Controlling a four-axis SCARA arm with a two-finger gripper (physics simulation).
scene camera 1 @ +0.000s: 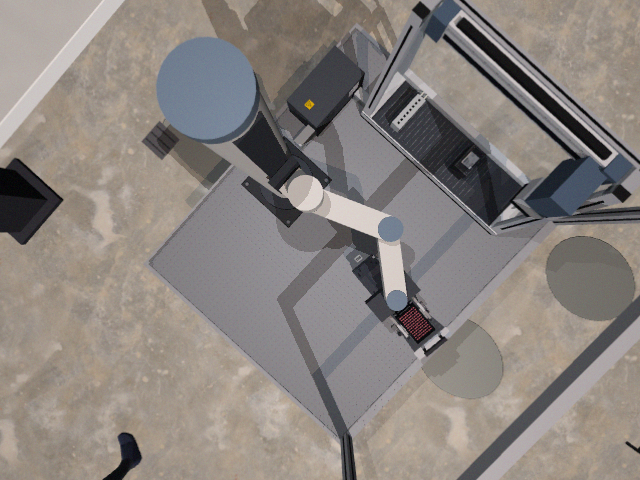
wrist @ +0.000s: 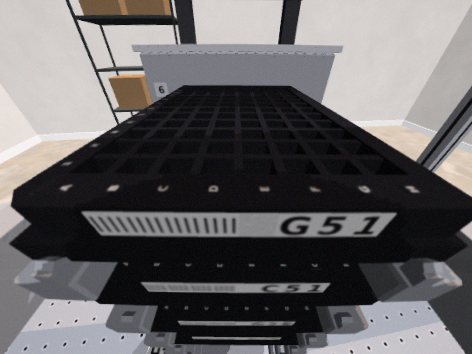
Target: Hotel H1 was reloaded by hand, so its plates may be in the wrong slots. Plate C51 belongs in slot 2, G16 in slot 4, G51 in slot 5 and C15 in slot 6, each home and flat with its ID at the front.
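Frame: origin at the arm's base, x ahead, y left, z up, level; metres.
Where they show: gripper, fingertip midpoint: [scene camera 1: 418, 326] [wrist: 236, 130].
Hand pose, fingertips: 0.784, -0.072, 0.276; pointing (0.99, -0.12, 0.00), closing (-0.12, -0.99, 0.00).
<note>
Things, the pixels of their top centre, and the offset from my fingertips, as dx, dy, dz. "pt": a spot on its surface instead. Level surfaces: height alone.
- Plate G51, middle of its top: [wrist: 237, 105] [scene camera 1: 415, 323] -0.024, +0.002, +0.021
- hotel H1, surface spot: [wrist: 435, 276] pt -0.095, -0.023, +0.010
- Plate C51, middle of its top: [wrist: 236, 159] -0.024, +0.003, -0.008
- Plate G16, middle of its top: [wrist: 236, 210] -0.024, +0.002, -0.050
- dark box with a yellow label, surface spot: [scene camera 1: 326, 87] pt -0.898, +0.472, -0.149
- perforated table, its level: dz -0.263
Plate G51 [wrist: 239, 224] [scene camera 1: 415, 322] is the top plate in hotel H1 [wrist: 435, 276] and rests on its side ledges, ID at the front. Plate C51 [wrist: 235, 288] is close beneath it and a little above its own ledges, ID at the front. Plate G16 [wrist: 237, 324] is lower, and the lowest plate, C15 [wrist: 236, 338], shows as a thin edge; their IDs are hard to read. My gripper [scene camera 1: 410, 317] is in the hotel, shut on C51 below G51. G51 hides the fingertips and the top of C51 in the wrist view.
A dark box with a yellow label [scene camera 1: 326, 87] stands near the arm's column. A framed station with a black slatted deck [scene camera 1: 444, 155] stands at the upper right. The hotel stands near the edge of the perforated table [scene camera 1: 232, 268]. A shelf rack [wrist: 131, 20] is in the background.
</note>
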